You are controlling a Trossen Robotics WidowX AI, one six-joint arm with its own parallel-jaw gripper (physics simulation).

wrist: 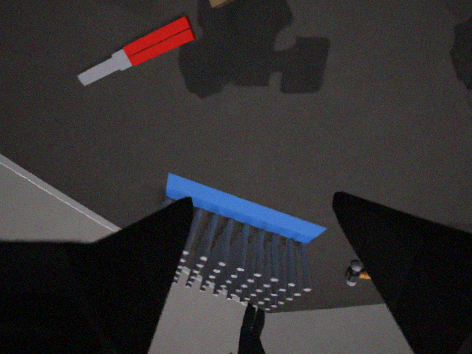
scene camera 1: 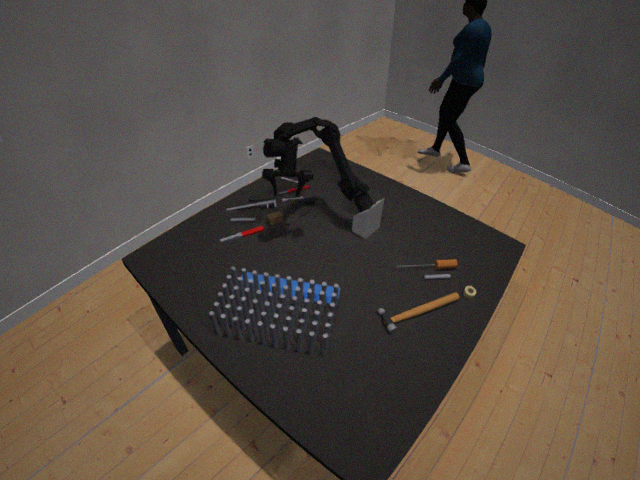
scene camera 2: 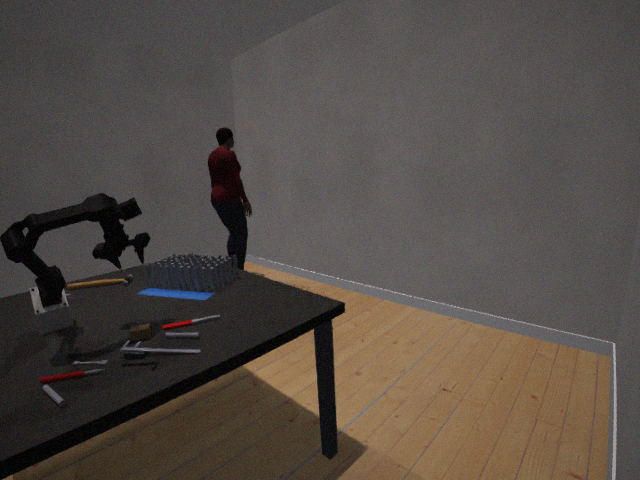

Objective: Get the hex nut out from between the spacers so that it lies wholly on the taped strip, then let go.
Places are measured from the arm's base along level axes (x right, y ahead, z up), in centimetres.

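Pixels of known places: gripper, between the fingertips: (wrist: 262, 201) (scene camera 1: 286, 196) (scene camera 2: 131, 265); arm's base, origin of its link: (scene camera 1: 367, 208) (scene camera 2: 50, 297).
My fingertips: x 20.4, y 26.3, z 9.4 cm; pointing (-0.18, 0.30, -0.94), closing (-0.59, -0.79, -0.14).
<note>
Ahead of a thing's pixels: the offset from my fingertips to its middle.
The spacers (scene camera 1: 273, 335) (scene camera 2: 193, 276) (wrist: 227, 232) are many upright grey pins with pale tops, standing in a dense block on the dark table. The taped strip (scene camera 1: 294, 287) (scene camera 2: 175, 294) (wrist: 245, 210) is a flat blue band along the side of the block nearer the arm. The hex nut cannot be made out in any view; the pins hide the surface between them. My gripper (scene camera 1: 287, 195) (scene camera 2: 131, 265) (wrist: 262, 201) is open, with its fingers wide apart and no object between them. It hangs high above the table, on the arm's side of the strip and apart from the spacers.
A red-handled tool {dx +15.2, dy +12.5, dz -20.4 cm} (scene camera 1: 252, 231) (scene camera 2: 177, 324) (wrist: 159, 41), a brown block {dx +11.8, dy -3.9, dz -19.3 cm} (scene camera 1: 275, 218) (scene camera 2: 140, 331) and a caliper-like tool {dx +26.6, dy -2.1, dz -20.4 cm} (scene camera 2: 170, 350) lie near the gripper's side of the table. A hammer {dx -61.7, dy -4.5, dz -19.5 cm} (scene camera 1: 423, 308) (scene camera 2: 98, 283), an orange-handled screwdriver {dx -52.8, dy -23.9, dz -19.2 cm} (scene camera 1: 446, 264) and a tape roll lie on the other side.
</note>
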